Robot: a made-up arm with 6 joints.
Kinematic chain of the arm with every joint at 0, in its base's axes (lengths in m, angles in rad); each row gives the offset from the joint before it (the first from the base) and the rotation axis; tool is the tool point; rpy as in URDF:
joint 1: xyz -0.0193 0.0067 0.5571 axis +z
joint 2: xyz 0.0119 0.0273 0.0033 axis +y
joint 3: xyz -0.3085 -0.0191 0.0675 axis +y
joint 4: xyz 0.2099 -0.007 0.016 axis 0.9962 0 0.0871
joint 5: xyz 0.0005 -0.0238 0 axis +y
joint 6: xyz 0.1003 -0.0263 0.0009 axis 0.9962 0 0.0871
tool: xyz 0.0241 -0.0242 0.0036 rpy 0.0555 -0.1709 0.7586
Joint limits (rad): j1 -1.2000..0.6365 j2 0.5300..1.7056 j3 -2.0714..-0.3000 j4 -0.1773..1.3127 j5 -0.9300..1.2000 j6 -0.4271..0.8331
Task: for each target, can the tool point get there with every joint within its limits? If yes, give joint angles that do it. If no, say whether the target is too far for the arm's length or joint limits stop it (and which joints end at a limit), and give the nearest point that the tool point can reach.
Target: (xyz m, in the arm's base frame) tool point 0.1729 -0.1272 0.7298
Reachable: yes | joints -0.7764 1.1835 -1.0269 0.9337 0.9297 -0.1048
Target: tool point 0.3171 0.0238 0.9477
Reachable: yes | joints 0.1942 1.3384 -1.6955 0.4055 0.3406 0.0244
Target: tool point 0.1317 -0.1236 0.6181
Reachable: yes | joints -0.9137 1.3584 -0.6801 1.0122 0.8285 -0.2884
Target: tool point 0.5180 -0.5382 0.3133
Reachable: no: too far | nearest point 0.2502 -0.2666 0.6349 | short by 0.499 m
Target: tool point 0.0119 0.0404 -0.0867
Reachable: no: joint limits stop it (at a limit: joint 1, joint 2, joint 3, joint 4) | nearest point 0.0861 0.0815 0.5131 | short by 0.606 m
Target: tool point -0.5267 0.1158 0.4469
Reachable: no: joint limits stop it (at a limit: joint 1, joint 2, joint 3, joint 4, joint 5, joint 6) | nearest point -0.1027 -0.0196 0.6292 | short by 0.481 m
